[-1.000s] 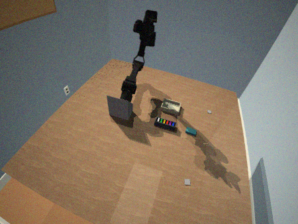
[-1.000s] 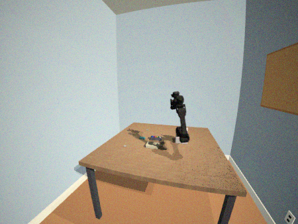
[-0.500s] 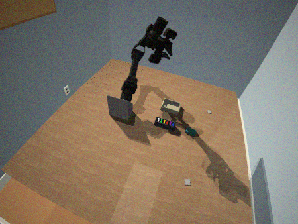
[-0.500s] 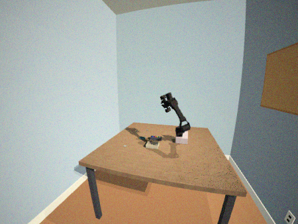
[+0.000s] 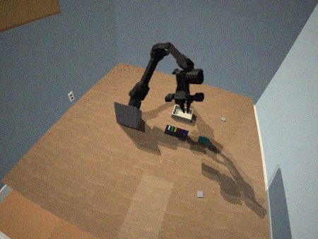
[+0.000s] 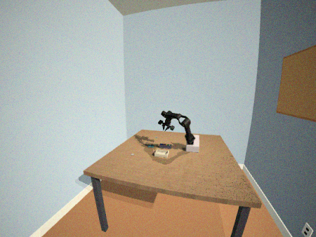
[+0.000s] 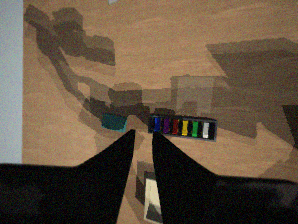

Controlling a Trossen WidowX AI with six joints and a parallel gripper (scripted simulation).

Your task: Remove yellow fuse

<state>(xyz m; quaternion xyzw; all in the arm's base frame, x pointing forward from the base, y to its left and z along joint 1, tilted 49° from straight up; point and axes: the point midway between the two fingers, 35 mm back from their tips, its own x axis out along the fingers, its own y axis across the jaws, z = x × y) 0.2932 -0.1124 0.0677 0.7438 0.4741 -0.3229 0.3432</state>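
The yellow fuse is 30 mm behind my gripper tip, 20 mm to the left of it and 180 mm below it. Round my gripper tip: pale tray: 20 mm behind, 200 mm to the left, 200 mm below; then teal block: 150 mm ahead, 30 mm to the left, 200 mm below.
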